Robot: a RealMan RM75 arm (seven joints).
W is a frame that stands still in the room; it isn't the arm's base.
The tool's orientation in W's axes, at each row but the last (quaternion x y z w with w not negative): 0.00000 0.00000 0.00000 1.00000; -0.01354 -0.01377 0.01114 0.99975; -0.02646 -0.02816 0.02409 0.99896; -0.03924 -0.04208 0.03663 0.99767; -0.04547 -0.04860 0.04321 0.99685; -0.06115 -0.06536 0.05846 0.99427; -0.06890 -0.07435 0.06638 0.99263; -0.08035 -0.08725 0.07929 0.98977; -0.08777 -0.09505 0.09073 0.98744; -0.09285 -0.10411 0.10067 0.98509; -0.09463 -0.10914 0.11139 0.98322; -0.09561 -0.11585 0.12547 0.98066
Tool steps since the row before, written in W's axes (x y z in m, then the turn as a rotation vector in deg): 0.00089 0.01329 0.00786 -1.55 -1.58 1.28; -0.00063 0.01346 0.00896 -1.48 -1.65 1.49; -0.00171 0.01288 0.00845 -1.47 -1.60 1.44; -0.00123 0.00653 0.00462 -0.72 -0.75 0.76; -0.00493 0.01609 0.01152 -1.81 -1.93 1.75; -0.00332 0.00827 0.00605 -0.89 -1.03 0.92; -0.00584 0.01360 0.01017 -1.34 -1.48 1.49; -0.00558 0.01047 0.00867 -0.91 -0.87 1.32; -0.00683 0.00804 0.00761 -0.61 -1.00 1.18; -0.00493 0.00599 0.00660 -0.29 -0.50 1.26; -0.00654 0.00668 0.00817 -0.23 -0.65 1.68; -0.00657 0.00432 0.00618 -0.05 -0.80 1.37
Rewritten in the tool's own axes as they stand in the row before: 0.00089 0.01329 0.00786 -1.55 -1.58 1.28; -0.00008 0.01322 0.00933 -1.48 -1.66 1.49; -0.00060 0.01247 0.00919 -1.47 -1.61 1.44; -0.00035 0.00620 0.00519 -0.71 -0.76 0.76; -0.00236 0.01527 0.01331 -1.81 -1.93 1.75; -0.00150 0.00773 0.00735 -0.89 -1.04 0.91; -0.00238 0.01257 0.01260 -1.32 -1.51 1.48; -0.00225 0.00950 0.01098 -0.82 -0.95 1.33; -0.00371 0.00744 0.01000 -0.58 -1.09 1.11; -0.00219 0.00530 0.00842 -0.15 -0.69 1.19; -0.00304 0.00597 0.01045 -0.05 -0.93 1.56; -0.00377 0.00424 0.00824 0.02 -1.05 1.19
